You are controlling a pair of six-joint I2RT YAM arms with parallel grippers.
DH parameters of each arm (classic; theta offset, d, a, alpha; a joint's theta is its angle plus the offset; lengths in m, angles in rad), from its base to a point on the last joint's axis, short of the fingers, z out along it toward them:
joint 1: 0 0.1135 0.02 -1.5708
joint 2: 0 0 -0.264 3.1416
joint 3: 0.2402 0 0.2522 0
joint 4: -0.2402 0 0.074 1.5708
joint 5: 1.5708 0 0 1.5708
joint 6: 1.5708 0.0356 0 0
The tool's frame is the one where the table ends.
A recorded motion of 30 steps. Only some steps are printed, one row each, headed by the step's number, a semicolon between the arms.
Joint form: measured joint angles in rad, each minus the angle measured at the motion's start. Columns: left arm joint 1, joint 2, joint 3, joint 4, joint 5, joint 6; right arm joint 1, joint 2, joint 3, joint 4, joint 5, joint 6.
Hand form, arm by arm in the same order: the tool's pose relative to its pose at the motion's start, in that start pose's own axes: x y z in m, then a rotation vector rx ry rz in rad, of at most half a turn. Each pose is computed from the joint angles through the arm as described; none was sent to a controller.
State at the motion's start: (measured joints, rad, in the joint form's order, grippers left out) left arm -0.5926 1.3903 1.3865 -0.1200 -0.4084 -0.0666; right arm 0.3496 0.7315 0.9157 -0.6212 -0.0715 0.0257
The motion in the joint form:
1: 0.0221 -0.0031 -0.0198 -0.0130 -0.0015 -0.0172; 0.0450 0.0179 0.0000 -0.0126 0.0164 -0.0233
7: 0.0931 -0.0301 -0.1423 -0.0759 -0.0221 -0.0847; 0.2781 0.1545 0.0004 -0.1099 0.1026 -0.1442
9: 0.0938 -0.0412 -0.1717 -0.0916 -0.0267 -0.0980; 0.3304 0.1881 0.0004 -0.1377 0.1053 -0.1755
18: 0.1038 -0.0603 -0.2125 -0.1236 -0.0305 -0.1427; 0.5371 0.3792 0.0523 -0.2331 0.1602 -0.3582
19: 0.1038 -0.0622 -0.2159 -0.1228 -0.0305 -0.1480; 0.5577 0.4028 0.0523 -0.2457 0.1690 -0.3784
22: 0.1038 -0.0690 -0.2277 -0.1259 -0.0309 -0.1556; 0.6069 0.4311 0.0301 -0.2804 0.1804 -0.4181
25: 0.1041 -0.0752 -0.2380 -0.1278 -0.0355 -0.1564; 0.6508 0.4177 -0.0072 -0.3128 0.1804 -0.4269
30: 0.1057 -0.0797 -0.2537 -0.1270 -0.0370 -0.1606; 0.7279 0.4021 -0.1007 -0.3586 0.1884 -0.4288
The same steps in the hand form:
1: 0.0070 0.0070 0.0031 -0.0255 0.0266 -0.0082; 0.0021 0.0060 0.0050 -0.0236 0.0320 -0.0410
7: 0.0477 0.0324 0.0083 -0.1319 0.1665 -0.0262; 0.0220 0.0428 0.0357 -0.1457 0.2591 -0.2879
9: 0.0566 0.0340 0.0060 -0.1416 0.1964 -0.0266; 0.0286 0.0526 0.0412 -0.1905 0.3153 -0.3543
18: 0.0689 0.0394 0.0020 -0.1657 0.2418 -0.0529; 0.0475 0.0983 0.0638 -0.3407 0.5035 -0.7078
19: 0.0695 0.0395 0.0016 -0.1664 0.2420 -0.0579; 0.0523 0.1030 0.0667 -0.3537 0.5328 -0.7508
22: 0.0722 0.0402 0.0000 -0.1687 0.2488 -0.0624; 0.0678 0.1107 0.0676 -0.3923 0.6018 -0.8441
25: 0.0743 0.0410 -0.0014 -0.1743 0.2534 -0.0604; 0.0822 0.1133 0.0608 -0.4273 0.6473 -0.8961
30: 0.0785 0.0420 -0.0022 -0.1791 0.2623 -0.0609; 0.1151 0.1139 0.0513 -0.4711 0.7522 -0.9878

